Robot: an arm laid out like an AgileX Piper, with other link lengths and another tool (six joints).
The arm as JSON. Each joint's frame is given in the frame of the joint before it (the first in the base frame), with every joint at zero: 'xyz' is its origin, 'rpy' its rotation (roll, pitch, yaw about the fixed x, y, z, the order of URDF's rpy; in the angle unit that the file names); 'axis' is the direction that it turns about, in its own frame. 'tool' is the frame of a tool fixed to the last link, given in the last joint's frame.
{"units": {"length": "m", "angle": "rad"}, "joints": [
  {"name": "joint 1", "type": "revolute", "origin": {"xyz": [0.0, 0.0, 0.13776], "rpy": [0.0, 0.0, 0.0]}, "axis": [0.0, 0.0, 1.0]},
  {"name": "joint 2", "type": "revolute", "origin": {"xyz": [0.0, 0.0, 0.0], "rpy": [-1.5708, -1.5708, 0.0]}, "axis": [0.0, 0.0, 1.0]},
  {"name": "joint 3", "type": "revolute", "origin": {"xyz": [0.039, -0.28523, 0.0], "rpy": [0.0, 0.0, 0.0]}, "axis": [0.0, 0.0, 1.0]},
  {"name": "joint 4", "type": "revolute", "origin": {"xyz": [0.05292, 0.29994, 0.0], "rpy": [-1.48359, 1.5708, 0.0]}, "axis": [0.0, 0.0, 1.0]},
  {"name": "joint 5", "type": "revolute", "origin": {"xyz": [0.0, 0.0, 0.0], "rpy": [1.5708, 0.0, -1.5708]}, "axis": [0.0, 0.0, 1.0]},
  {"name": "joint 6", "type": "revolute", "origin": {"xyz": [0.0, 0.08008, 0.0], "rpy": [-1.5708, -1.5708, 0.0]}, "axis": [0.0, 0.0, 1.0]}
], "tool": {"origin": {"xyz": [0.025, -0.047, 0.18], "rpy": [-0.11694, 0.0, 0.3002]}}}
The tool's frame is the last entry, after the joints.
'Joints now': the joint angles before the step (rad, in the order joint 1, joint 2, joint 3, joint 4, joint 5, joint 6). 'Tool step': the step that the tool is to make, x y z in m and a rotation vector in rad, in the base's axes. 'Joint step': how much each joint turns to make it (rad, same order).
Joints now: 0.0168 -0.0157 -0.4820 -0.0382 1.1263 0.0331
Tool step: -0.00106 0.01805 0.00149 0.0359 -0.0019 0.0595
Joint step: 0.0002 0.0015 0.0000 0.0769 -0.0040 -0.0330
